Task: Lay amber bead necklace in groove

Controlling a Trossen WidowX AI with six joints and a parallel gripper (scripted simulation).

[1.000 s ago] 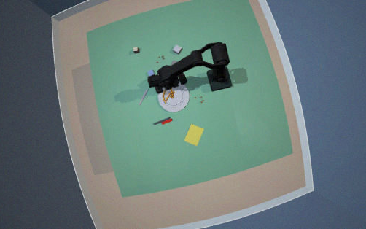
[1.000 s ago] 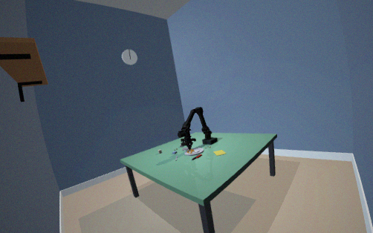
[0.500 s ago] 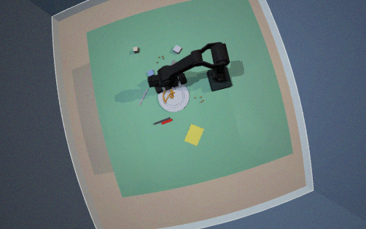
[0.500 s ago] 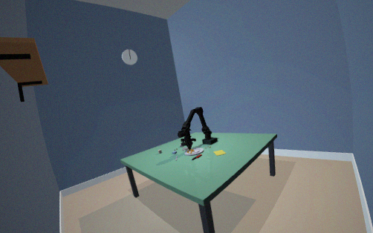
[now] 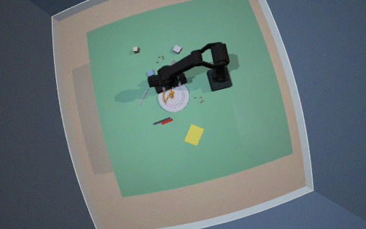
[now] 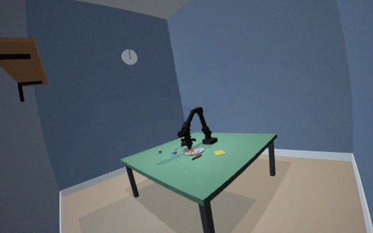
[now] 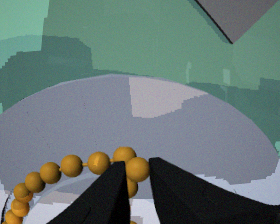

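Now: the round grey bead board 60 mm to the left of my gripper tip, 10 mm below it and 10 mm behind it. Round my gripper tip: grey rod 190 mm ahead, 50 mm to the left, 20 mm below; blue block 140 mm ahead, 100 mm to the right, 10 mm below; grey plate 120 mm to the right, 20 mm below, 20 mm behind.
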